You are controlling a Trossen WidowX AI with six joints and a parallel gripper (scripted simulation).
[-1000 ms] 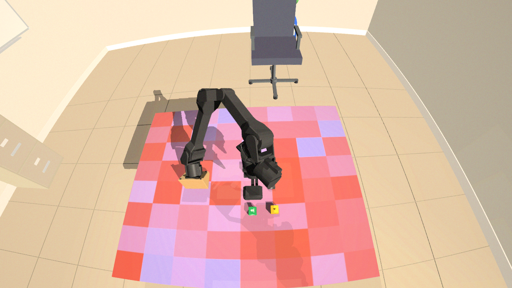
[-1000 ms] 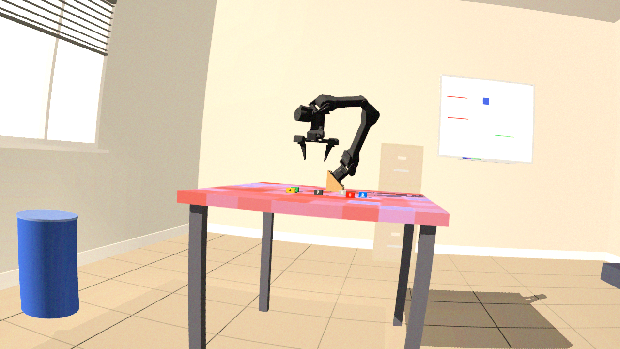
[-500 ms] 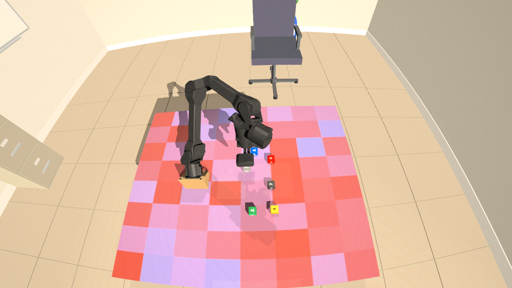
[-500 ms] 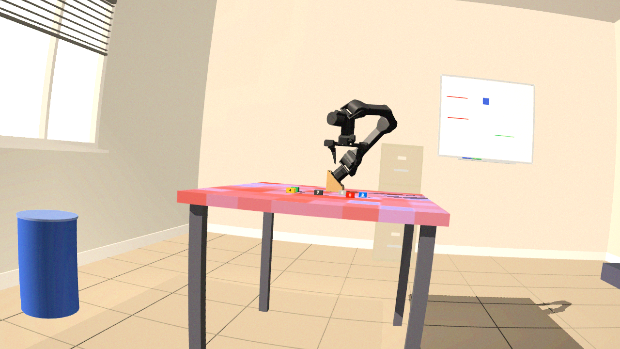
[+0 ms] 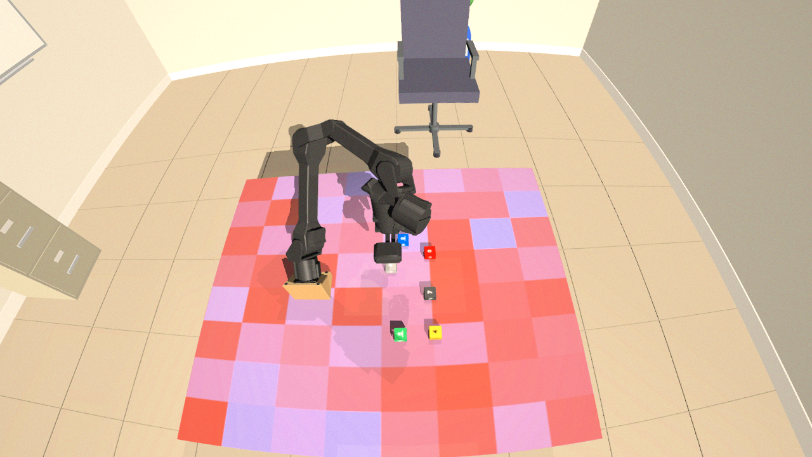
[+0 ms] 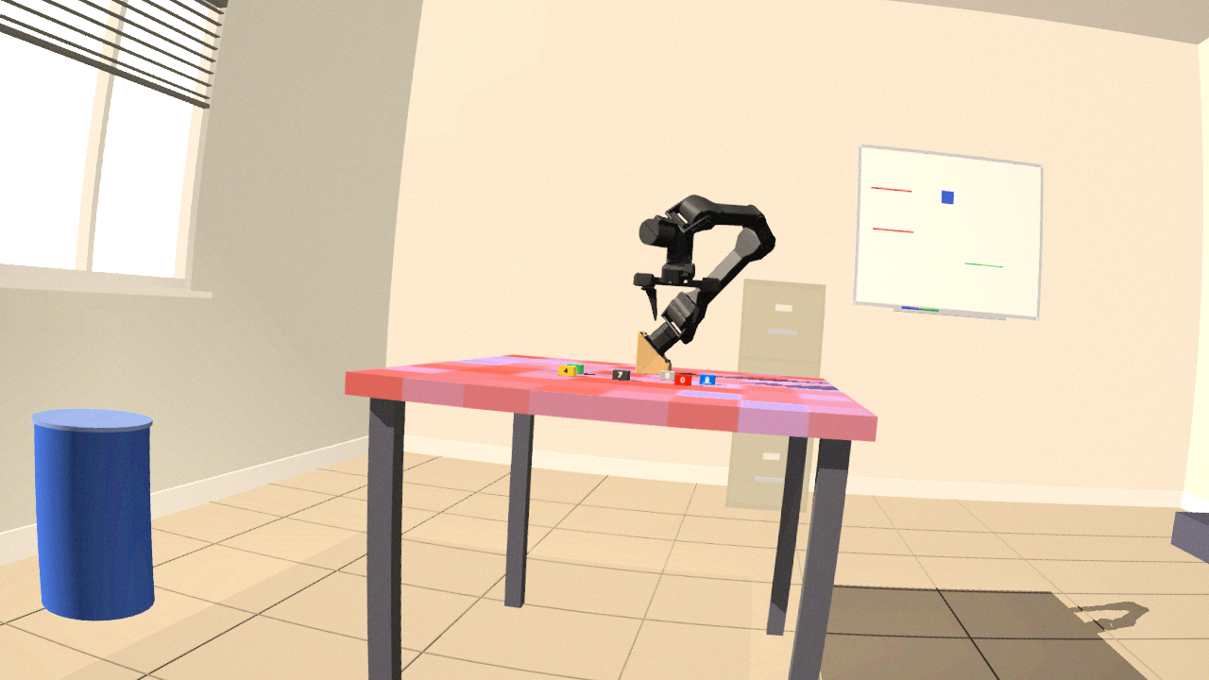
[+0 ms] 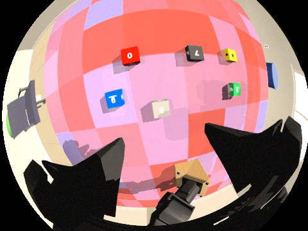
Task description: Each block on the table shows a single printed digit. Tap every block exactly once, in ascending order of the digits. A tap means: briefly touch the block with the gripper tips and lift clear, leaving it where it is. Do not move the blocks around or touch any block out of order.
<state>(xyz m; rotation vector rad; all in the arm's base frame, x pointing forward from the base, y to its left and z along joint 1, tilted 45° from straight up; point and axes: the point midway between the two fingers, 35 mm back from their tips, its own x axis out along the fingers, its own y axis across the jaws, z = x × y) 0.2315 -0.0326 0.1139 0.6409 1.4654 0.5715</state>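
Right now the red block is 110 mm ahead of my gripper tip, 30 mm to the left of it and 120 mm below it. From my gripper tip the other things lie so: black block (100 mm ahead, 100 mm to the right, 120 mm below); blue block (30 mm ahead, 80 mm to the left, 120 mm below); green block (10 mm ahead, 210 mm to the right, 120 mm below).
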